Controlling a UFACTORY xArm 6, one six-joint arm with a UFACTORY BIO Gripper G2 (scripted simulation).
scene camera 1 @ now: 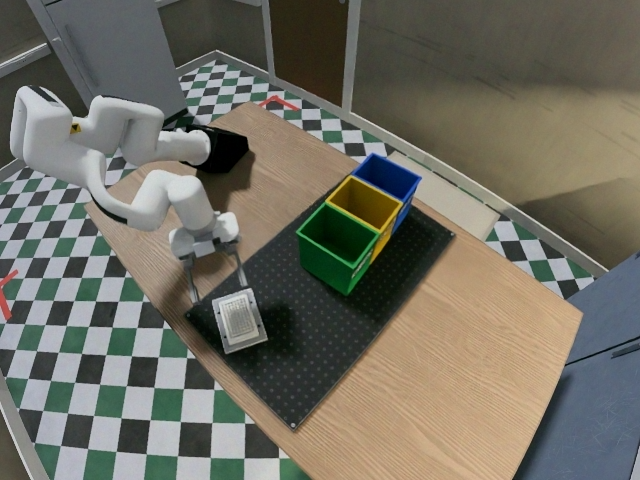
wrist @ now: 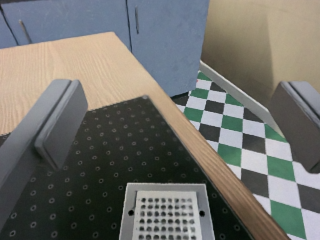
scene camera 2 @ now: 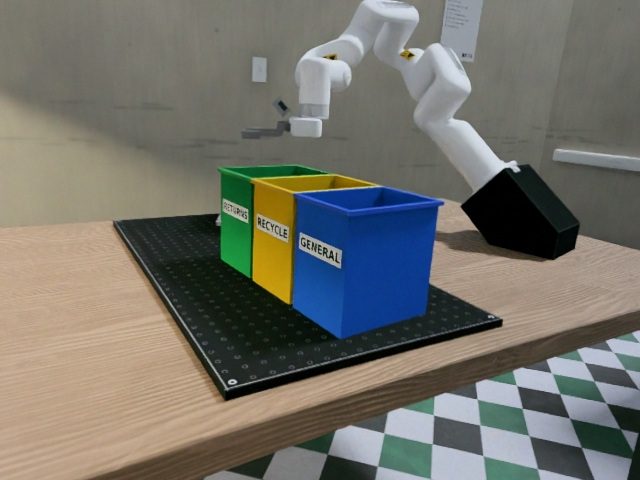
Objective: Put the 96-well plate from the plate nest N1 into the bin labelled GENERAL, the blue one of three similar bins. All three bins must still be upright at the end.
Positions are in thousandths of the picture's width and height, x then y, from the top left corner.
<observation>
In view: a yellow recycle bin (scene camera 2: 430, 436), a green returns bin (scene camera 1: 524, 507), a blue general bin (scene camera 2: 568, 534) and a white 96-well plate (scene camera 1: 360, 639).
The yellow recycle bin shows as well in scene camera 1 (scene camera 1: 584, 430). The green returns bin shows as well in scene camera 2 (scene camera 2: 371, 407). The blue general bin is seen too in scene camera 1 (scene camera 1: 604, 368). The wrist view does not show the yellow recycle bin: it is out of frame. The wrist view does not show the green returns bin: it is out of frame.
</observation>
